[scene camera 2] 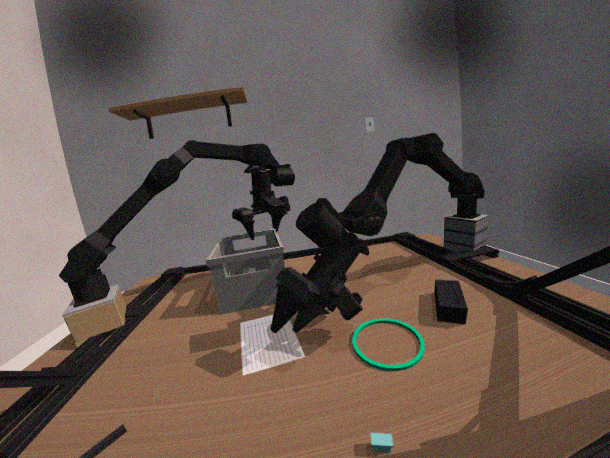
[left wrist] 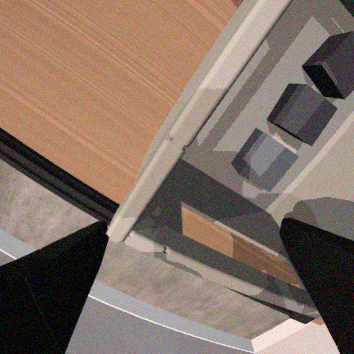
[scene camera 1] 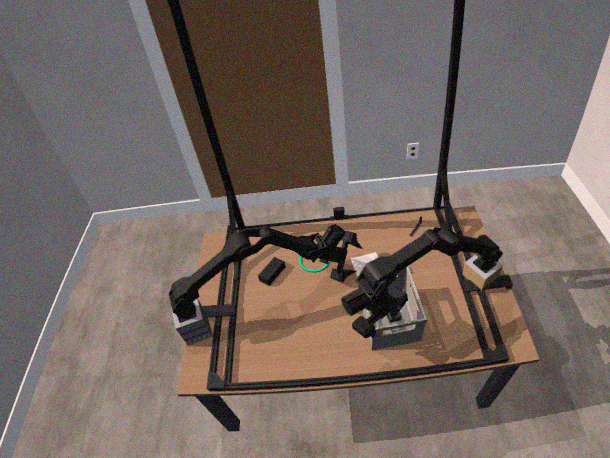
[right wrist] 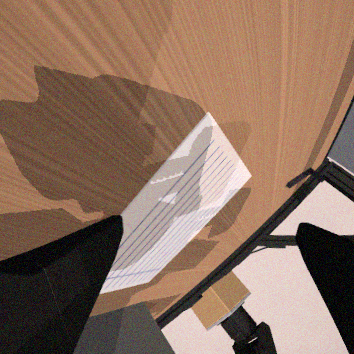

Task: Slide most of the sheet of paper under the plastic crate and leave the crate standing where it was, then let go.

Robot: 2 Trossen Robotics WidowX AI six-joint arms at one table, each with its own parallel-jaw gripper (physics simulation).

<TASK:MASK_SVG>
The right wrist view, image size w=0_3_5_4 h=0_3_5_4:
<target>my right gripper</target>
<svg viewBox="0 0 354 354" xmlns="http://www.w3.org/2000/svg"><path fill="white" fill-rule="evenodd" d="M300 222L295 234L295 241L348 353L354 354L354 241L309 222ZM121 215L111 215L44 245L0 260L0 354L73 353L115 259L123 234Z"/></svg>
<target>grey plastic crate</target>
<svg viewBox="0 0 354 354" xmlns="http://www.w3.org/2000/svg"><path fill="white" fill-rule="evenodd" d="M144 301L89 316L72 354L175 354Z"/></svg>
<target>white lined sheet of paper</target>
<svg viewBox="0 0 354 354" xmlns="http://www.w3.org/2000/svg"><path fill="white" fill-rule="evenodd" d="M209 112L201 118L121 212L123 234L115 259L99 293L149 282L251 176Z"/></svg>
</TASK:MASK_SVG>
